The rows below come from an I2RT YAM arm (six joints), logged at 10 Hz.
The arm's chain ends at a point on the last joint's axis. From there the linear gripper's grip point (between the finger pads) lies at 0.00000 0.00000 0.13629 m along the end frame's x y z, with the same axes.
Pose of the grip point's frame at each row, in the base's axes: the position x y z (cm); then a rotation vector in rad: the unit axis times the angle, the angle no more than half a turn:
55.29, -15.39, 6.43, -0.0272, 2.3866, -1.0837
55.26, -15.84, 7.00, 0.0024, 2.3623, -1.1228
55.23, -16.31, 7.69, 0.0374, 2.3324, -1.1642
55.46, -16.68, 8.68, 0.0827, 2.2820, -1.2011
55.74, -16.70, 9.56, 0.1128, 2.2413, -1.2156
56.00, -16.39, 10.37, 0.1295, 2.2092, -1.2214
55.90, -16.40, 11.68, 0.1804, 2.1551, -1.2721
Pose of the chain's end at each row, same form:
49.01, -5.88, 13.90, -0.0272, 2.3866, -1.0837
49.09, -5.98, 14.10, 0.0024, 2.3623, -1.1228
49.18, -6.08, 14.36, 0.0374, 2.3324, -1.1642
49.42, -6.09, 14.76, 0.0827, 2.2820, -1.2011
49.61, -5.93, 15.23, 0.1128, 2.2413, -1.2156
49.75, -5.53, 15.73, 0.1295, 2.2092, -1.2214
49.88, -5.10, 16.34, 0.1804, 2.1551, -1.2721

